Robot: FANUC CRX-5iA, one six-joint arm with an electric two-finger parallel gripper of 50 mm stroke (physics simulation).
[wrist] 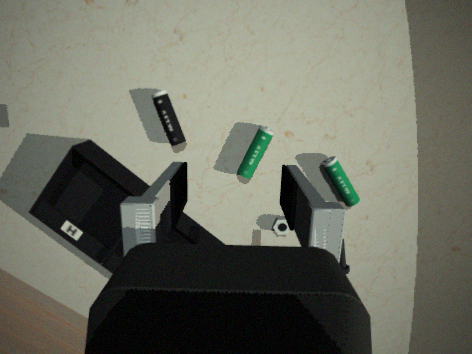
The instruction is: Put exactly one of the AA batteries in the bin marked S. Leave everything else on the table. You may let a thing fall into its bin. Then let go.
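Frame: origin at the arm's base, x left, y ahead, z down, level; millimetres.
Seen in the pictures: gripper, fingertip midpoint: (234,183).
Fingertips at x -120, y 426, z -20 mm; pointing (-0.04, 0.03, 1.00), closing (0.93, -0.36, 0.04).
Offsets run from my fingertips to a thing's top centre. Level surfaces: height alone.
Three AA batteries lie on the table in the wrist view: a black one @(dx -70, dy +5, dz +118 mm) (169,118) at the upper left, a green one @(dx +15, dy +2, dz +118 mm) (255,153) near the middle, and another green one @(dx +100, dy -3, dz +118 mm) (342,181) beyond the right finger. The black bin tray @(dx -29, dy +133, dz +93 mm) (116,167) is at the lower left, partly hidden behind the left finger and gripper body. Its H label @(dx -119, dy +139, dz +104 mm) (71,230) shows; the S label does not show. My gripper (234,183) is open and empty, above the table. The middle green battery is ahead of the gap between the fingertips, slightly right of its centre.
A silver hex nut @(dx +70, dy +61, dz +124 mm) (281,227) lies beside the right finger's inner side. Part of a dark screw @(dx +139, dy +67, dz +119 mm) (345,266) shows at the lower right, behind the right finger. The pale table @(dz +132 mm) (310,65) ends in a curved edge at the right; wooden floor (30,310) shows at the lower left.
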